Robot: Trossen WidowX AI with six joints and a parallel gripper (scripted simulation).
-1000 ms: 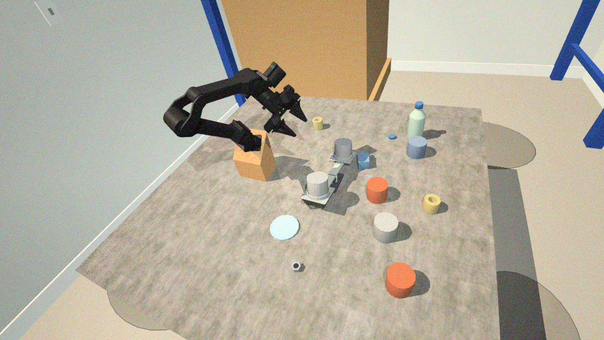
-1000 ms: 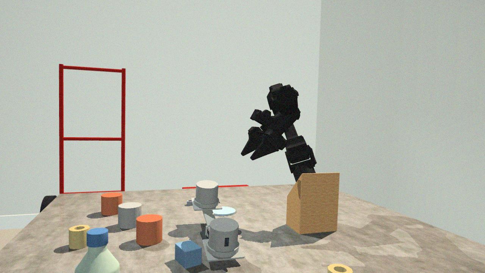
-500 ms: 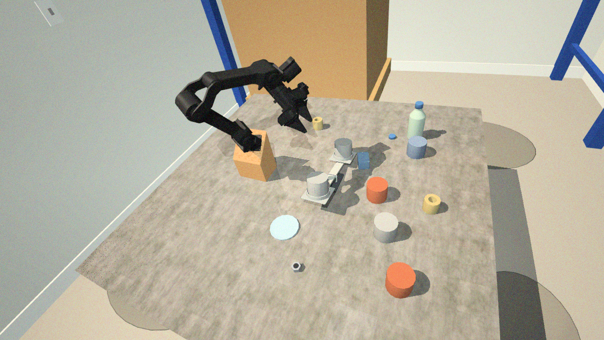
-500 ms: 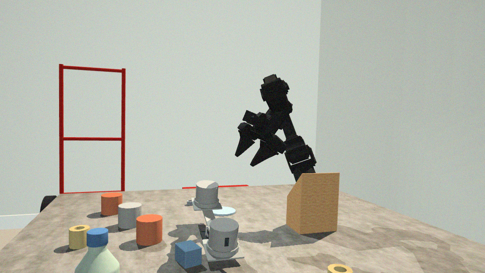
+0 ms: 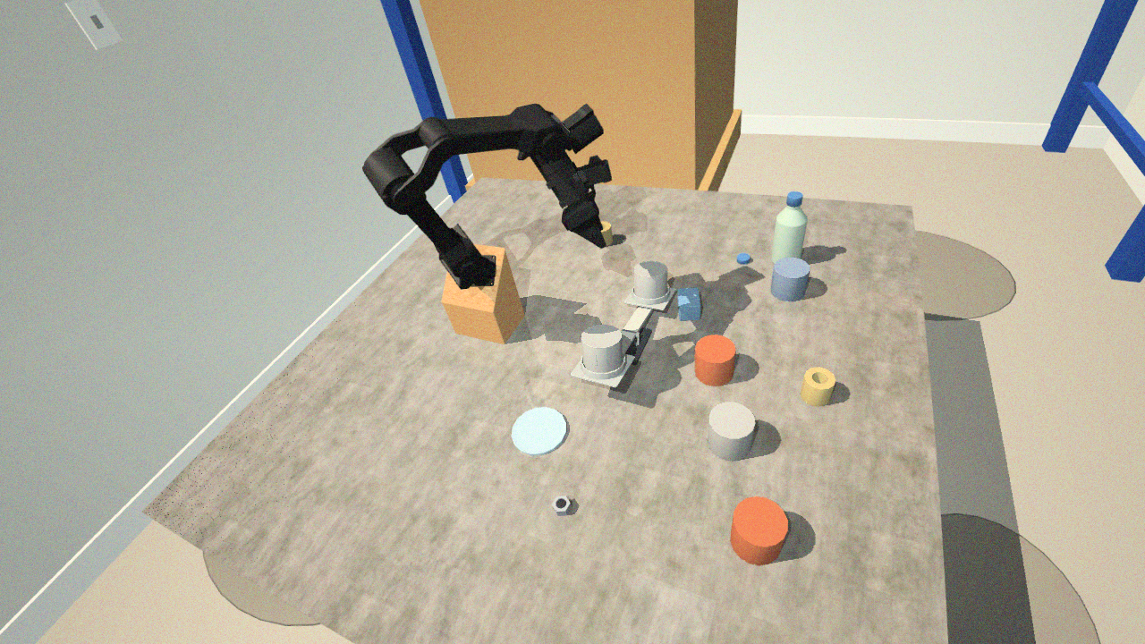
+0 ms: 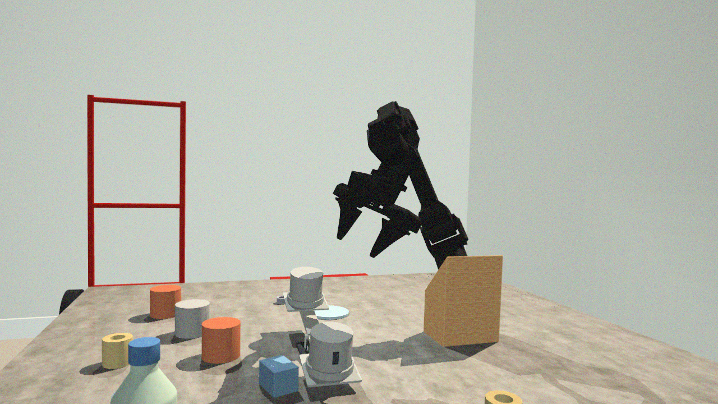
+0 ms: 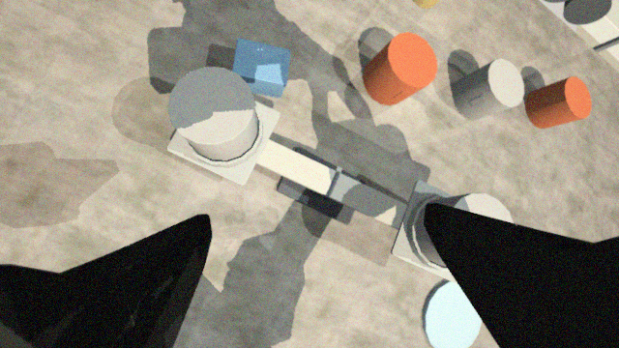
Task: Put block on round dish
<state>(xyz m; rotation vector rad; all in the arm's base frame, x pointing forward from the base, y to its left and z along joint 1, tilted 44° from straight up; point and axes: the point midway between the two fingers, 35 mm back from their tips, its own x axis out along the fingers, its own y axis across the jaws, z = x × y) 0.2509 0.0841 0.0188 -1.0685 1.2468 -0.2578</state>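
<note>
My gripper tip is now 70 mm short of the mint-green block, 70 mm to the right of it and 170 mm above it. Round my gripper tip: blue cylinder (330 mm ahead, 150 mm to the left, 180 mm below); then blue block (150 mm ahead, 60 mm to the left, 200 mm below); then pale blue round dish (60 mm behind, 300 mm to the right, 210 mm below).
</note>
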